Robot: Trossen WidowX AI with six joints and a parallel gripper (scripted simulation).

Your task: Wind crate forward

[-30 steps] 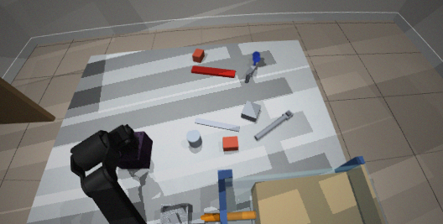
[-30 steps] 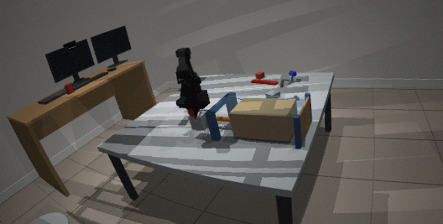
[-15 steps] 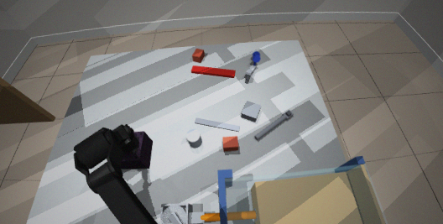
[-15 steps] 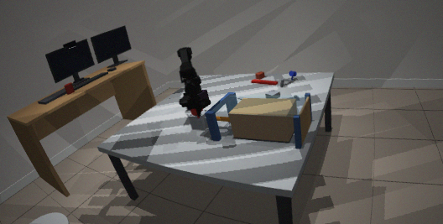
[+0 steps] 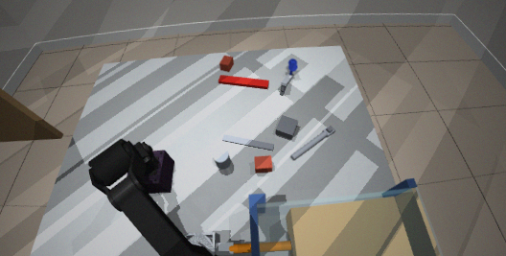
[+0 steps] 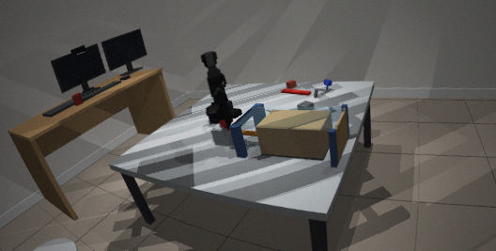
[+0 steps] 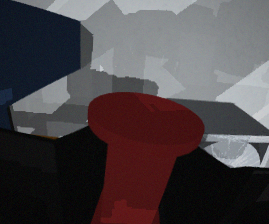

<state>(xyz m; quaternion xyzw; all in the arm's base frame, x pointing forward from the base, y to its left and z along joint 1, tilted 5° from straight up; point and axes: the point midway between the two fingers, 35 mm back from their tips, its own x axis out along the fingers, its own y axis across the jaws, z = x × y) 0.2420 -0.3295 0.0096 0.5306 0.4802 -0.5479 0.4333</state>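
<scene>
My gripper tip is now 3 cm past the red-knobbed handle, 3 cm to the right of it and 1 cm above it. Round my gripper tip: grey winch (9 cm behind, 6 cm to the left, 8 cm below); then red knob (1 cm to the left, 2 cm above); then blue steel frame (8 cm ahead, 6 cm to the left, 1 cm below).
</scene>
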